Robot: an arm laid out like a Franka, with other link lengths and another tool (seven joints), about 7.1 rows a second.
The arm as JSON. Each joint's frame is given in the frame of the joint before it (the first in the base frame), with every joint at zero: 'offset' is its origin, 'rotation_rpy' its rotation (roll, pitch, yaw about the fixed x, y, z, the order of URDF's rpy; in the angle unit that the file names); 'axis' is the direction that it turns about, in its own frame. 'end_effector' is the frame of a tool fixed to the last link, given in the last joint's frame.
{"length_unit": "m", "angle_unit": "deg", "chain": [
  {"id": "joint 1", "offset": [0.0, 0.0, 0.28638], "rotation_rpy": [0.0, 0.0, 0.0], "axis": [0.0, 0.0, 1.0]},
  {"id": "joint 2", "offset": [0.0, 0.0, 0.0], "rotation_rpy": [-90.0, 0.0, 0.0], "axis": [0.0, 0.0, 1.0]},
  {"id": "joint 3", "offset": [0.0, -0.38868, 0.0], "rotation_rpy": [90.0, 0.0, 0.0], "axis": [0.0, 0.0, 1.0]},
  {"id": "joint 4", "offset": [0.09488, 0.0, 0.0], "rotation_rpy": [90.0, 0.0, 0.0], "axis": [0.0, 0.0, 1.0]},
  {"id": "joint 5", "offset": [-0.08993, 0.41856, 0.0], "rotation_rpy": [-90.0, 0.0, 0.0], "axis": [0.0, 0.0, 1.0]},
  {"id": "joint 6", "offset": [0.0, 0.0, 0.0], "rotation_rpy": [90.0, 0.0, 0.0], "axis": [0.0, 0.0, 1.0]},
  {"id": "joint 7", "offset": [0.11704, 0.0, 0.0], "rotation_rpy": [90.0, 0.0, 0.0], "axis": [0.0, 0.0, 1.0]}
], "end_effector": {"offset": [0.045, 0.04, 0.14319], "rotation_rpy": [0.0, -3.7, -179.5]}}
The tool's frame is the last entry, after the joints.
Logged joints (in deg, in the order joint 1, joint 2, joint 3, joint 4, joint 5, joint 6, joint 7), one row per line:
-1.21, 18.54, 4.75, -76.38, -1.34, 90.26, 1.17
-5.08, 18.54, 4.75, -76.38, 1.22, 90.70, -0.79
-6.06, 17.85, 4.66, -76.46, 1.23, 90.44, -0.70
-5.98, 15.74, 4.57, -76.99, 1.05, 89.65, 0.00
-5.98, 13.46, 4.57, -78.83, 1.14, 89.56, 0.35
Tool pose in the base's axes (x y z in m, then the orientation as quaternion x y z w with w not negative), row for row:
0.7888, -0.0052, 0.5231, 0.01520, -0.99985, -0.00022, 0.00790
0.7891, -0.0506, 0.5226, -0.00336, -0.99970, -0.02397, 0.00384
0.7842, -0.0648, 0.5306, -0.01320, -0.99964, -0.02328, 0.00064
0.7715, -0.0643, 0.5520, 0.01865, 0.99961, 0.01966, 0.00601
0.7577, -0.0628, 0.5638, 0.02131, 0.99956, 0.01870, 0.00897
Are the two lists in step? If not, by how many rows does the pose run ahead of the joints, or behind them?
They are in step.
